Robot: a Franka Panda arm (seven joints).
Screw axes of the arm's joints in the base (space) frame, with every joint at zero. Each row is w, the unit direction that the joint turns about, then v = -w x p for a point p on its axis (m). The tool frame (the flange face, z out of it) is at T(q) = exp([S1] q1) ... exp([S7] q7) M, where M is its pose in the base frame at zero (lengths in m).
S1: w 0 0 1 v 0 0 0
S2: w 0 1 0 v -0.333 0 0
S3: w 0 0 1 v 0 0 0
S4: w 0 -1 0 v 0.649 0 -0.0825
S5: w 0 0 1 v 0 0 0
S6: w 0 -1 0 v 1.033 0 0
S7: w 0 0 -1 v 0 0.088 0
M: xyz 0.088 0 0.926 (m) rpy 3.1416 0 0 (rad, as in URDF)
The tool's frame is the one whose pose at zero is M.
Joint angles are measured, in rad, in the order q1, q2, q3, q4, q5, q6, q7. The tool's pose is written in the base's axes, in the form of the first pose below.
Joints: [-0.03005, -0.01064, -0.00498, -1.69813, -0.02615, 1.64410, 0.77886]
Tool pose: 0.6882, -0.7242, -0.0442, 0.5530; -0.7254, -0.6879, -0.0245, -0.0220; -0.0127, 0.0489, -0.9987, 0.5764; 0, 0, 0, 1
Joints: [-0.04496, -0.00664, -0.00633, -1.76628, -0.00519, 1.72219, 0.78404]
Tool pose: 0.6712, -0.7404, -0.0376, 0.5562; -0.7410, -0.6715, -0.0032, -0.0290; -0.0229, 0.0300, -0.9993, 0.5483; 0, 0, 0, 1
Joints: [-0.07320, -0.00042, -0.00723, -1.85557, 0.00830, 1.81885, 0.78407]
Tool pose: 0.6468, -0.7618, -0.0355, 0.5564; -0.7620, -0.6475, 0.0109, -0.0442; -0.0313, 0.0200, -0.9993, 0.5104; 0, 0, 0, 1
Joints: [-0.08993, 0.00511, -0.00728, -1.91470, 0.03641, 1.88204, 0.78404]
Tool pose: 0.6262, -0.7789, -0.0340, 0.5547; -0.7780, -0.6271, 0.0381, -0.0513; -0.0510, 0.0026, -0.9987, 0.4846; 0, 0, 0, 1
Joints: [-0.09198, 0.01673, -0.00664, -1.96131, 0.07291, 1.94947, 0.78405]
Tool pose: 0.6126, -0.7901, -0.0208, 0.5558; -0.7875, -0.6123, 0.0700, -0.0501; -0.0680, -0.0265, -0.9973, 0.4619; 0, 0, 0, 1
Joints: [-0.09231, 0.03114, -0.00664, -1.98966, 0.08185, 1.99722, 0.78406]
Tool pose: 0.6071, -0.7945, -0.0148, 0.5573; -0.7916, -0.6063, 0.0761, -0.0503; -0.0694, -0.0345, -0.9970, 0.4447; 0, 0, 0, 1
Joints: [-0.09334, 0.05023, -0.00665, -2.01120, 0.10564, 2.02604, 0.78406]
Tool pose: 0.5950, -0.8034, -0.0234, 0.5580; -0.7985, -0.5942, 0.0972, -0.0499; -0.0920, -0.0391, -0.9950, 0.4265; 0, 0, 0, 1
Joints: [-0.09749, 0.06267, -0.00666, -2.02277, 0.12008, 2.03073, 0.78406]
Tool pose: 0.5838, -0.8109, -0.0401, 0.5569; -0.8038, -0.5843, 0.1117, -0.0513; -0.1140, -0.0330, -0.9929, 0.4147; 0, 0, 0, 1
